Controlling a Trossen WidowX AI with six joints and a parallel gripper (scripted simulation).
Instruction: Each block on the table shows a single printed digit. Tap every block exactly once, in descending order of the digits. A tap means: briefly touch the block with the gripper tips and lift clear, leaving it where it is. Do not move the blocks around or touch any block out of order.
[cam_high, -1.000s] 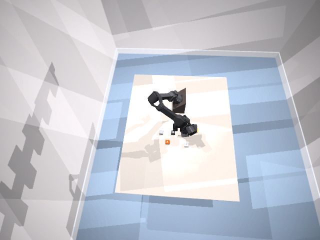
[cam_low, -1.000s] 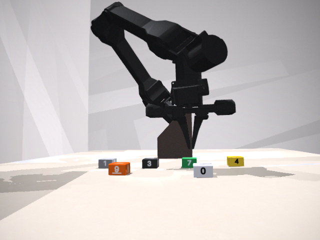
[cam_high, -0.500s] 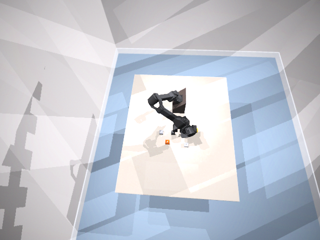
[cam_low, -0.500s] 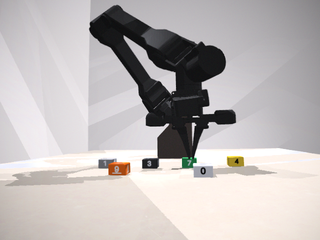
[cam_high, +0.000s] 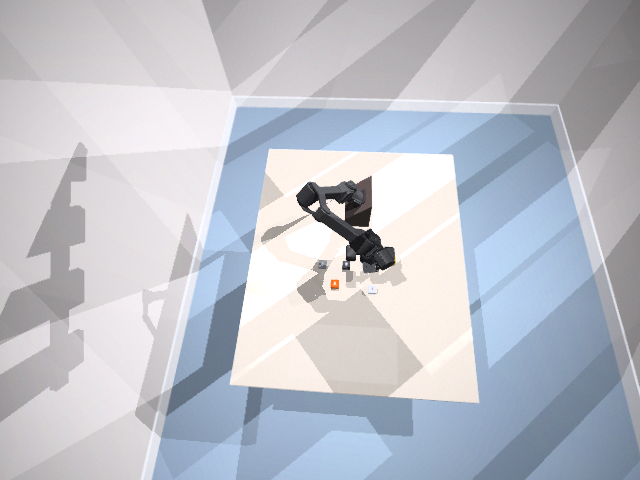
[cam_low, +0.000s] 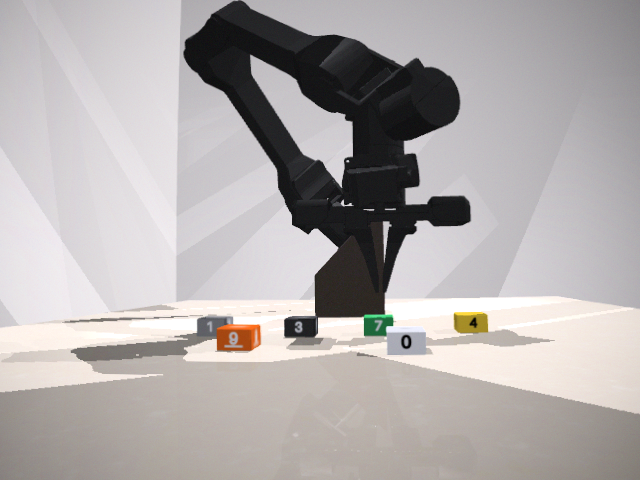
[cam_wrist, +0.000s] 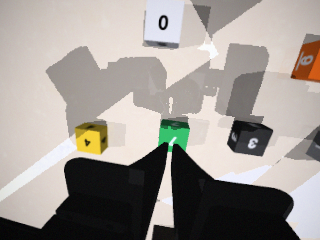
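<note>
Right now my gripper tip is 1 cm past the green 7 block and 4 cm above it. The rest, counted from my gripper tip: white 0 block (11 cm ahead, 2 cm to the left, 4 cm below); then yellow 4 block (2 cm behind, 10 cm to the left, 4 cm below); then black 3 block (9 cm to the right, 4 cm below).
</note>
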